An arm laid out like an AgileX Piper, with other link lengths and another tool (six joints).
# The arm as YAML. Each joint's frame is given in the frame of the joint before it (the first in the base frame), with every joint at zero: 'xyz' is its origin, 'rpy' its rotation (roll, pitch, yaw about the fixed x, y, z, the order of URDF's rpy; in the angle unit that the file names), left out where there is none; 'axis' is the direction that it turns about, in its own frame. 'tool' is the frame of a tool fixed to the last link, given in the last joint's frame.
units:
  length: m
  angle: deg
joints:
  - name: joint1
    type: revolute
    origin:
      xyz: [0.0, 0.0, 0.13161]
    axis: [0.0, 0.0, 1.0]
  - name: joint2
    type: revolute
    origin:
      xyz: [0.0, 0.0, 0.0]
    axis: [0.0, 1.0, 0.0]
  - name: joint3
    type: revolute
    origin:
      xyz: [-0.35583, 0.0, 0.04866]
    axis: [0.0, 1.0, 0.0]
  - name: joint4
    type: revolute
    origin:
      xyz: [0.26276, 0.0, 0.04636]
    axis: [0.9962, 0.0, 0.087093]
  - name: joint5
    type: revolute
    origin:
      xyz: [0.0, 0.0, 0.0]
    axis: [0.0, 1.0, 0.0]
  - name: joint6
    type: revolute
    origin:
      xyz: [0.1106, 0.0, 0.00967]
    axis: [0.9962, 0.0, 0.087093]
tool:
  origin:
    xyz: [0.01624, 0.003, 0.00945]
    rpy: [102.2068, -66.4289, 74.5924]
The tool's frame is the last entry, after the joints.
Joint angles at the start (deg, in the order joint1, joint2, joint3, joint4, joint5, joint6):
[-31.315 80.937 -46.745 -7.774 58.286 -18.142]
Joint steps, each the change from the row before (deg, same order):
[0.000 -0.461 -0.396 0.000 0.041 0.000]
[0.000 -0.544 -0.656 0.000 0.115 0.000]
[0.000 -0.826 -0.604 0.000 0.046 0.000]
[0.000 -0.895 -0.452 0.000 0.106 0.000]
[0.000 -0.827 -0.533 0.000 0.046 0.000]
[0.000 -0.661 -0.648 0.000 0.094 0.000]
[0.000 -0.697 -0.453 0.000 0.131 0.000]
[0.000 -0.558 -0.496 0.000 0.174 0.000]
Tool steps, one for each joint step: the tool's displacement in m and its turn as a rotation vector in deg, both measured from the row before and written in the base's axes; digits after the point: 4 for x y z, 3 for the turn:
[0.0005 -0.0003 0.0038 -0.427 -0.696 -0.005]
[0.0010 -0.0006 0.0053 -0.571 -0.924 -0.014]
[0.0003 -0.0002 0.0064 -0.722 -1.181 -0.006]
[-0.0006 0.0004 0.0060 -0.651 -1.058 -0.013]
[-0.0002 0.0001 0.0061 -0.685 -1.122 -0.006]
[0.0003 -0.0002 0.0060 -0.636 -1.036 -0.012]
[-0.0006 0.0003 0.0052 -0.536 -0.868 -0.017]
[-0.0003 0.0001 0.0048 -0.465 -0.749 -0.022]

